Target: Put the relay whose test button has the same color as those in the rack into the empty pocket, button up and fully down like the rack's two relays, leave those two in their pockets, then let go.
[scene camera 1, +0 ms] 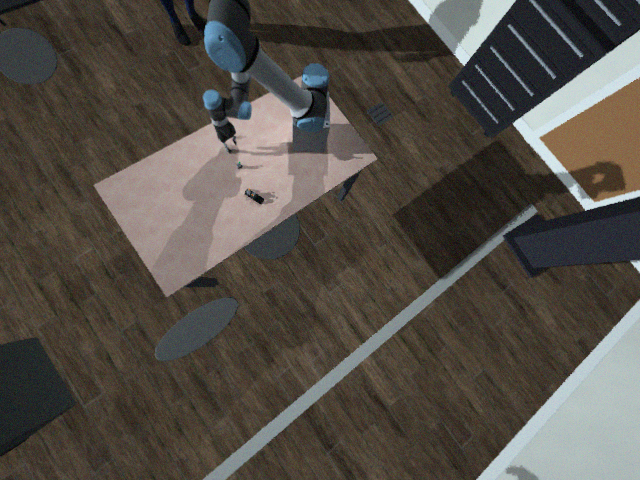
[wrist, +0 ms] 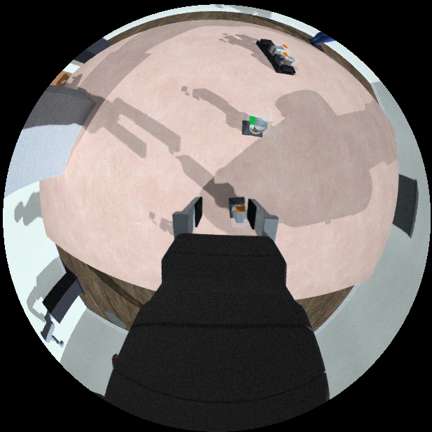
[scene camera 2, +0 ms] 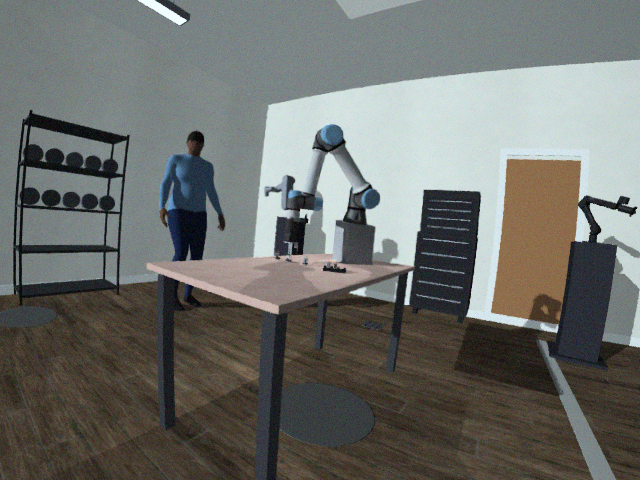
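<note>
The black rack holds two relays with orange buttons, upright; its empty pocket is too small to make out surely. A loose relay with an orange button stands upright on a small dark base. My gripper is open and empty, pointing down above this relay. In the wrist view the relay shows between the fingertips, closer to the right finger. A relay with a green button stands between the orange one and the rack.
Another small loose part stands left of the gripper in scene camera 2; its button colour cannot be told. The grey robot pedestal stands on the pink table. A person stands behind the table.
</note>
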